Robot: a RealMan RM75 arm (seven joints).
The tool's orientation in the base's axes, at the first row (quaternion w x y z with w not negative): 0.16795 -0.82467 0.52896 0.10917
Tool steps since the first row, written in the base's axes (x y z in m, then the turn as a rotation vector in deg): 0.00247 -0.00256 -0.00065 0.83 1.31 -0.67; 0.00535 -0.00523 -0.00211 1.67 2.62 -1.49; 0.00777 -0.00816 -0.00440 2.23 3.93 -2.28; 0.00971 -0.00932 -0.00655 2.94 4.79 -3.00; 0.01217 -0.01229 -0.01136 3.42 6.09 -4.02; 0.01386 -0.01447 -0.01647 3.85 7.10 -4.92
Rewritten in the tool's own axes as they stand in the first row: 0.00340 -0.00116 -0.00041 -0.51 -1.15 1.13; 0.00735 -0.00251 -0.00012 -0.96 -2.28 2.39; 0.01163 -0.00322 0.00083 -1.54 -3.17 3.63; 0.01418 -0.00419 0.00234 -1.71 -4.03 4.63; 0.01941 -0.00451 0.00560 -2.23 -4.80 6.08; 0.02376 -0.00438 0.00944 -2.57 -5.43 7.30
